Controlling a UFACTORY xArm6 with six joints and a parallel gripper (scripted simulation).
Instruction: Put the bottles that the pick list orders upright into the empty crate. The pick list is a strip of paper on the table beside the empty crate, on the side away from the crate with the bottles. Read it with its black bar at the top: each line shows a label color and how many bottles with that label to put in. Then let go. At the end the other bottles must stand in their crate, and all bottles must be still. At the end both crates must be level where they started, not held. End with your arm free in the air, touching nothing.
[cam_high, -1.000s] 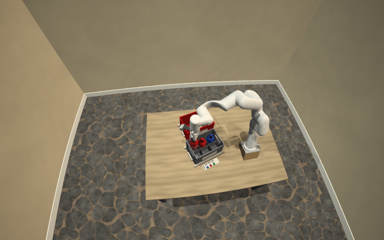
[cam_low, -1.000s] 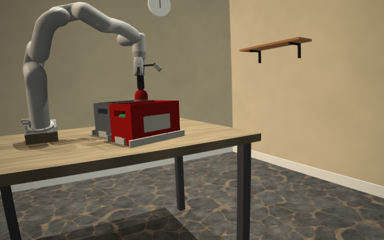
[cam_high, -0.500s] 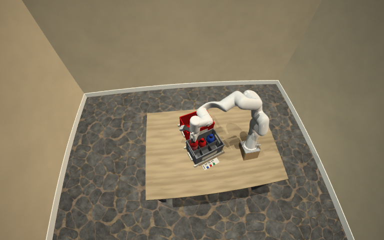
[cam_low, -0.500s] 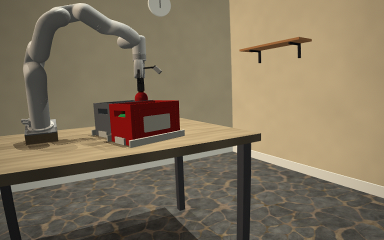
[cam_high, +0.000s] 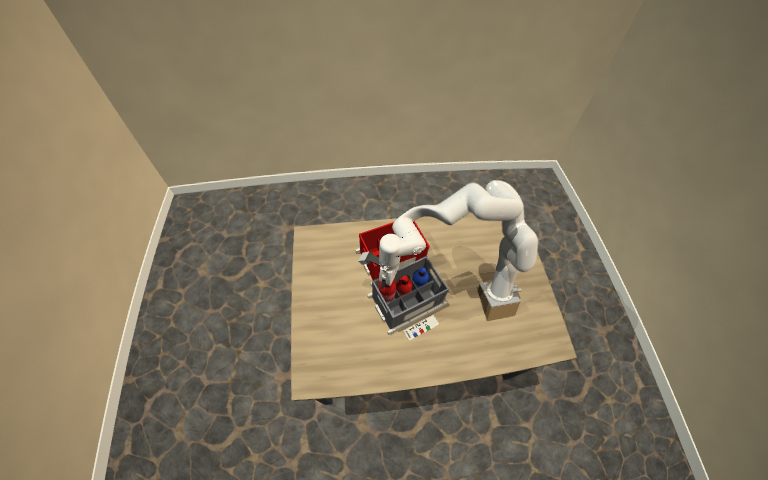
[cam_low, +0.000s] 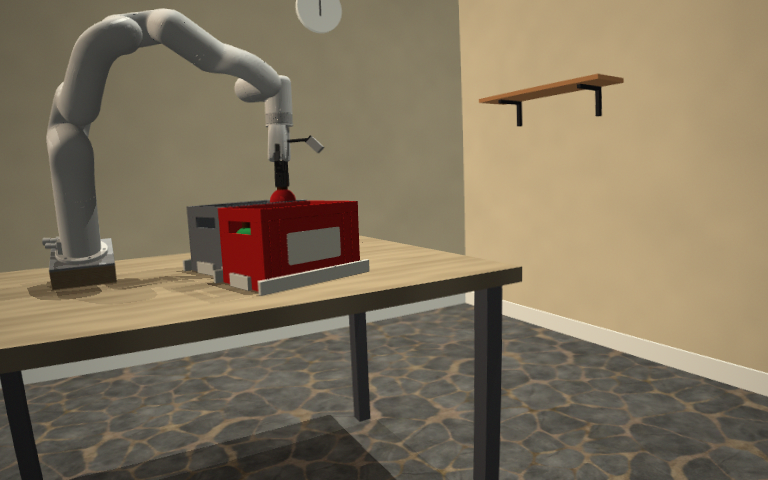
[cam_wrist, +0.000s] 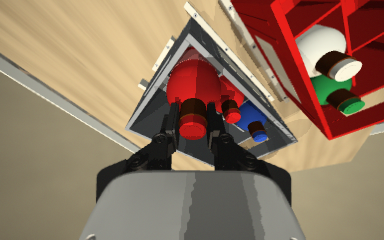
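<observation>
My hand is 100 mm past the grey crate, 10 mm to the left of it and 150 mm above it. The rest, counted from my hand: white-label bottle 50 mm behind, 190 mm to the right, 150 mm below; then red crate 30 mm behind, 230 mm to the right, 150 mm below; then blue bottle 160 mm behind, 90 mm to the right, 150 mm below.
</observation>
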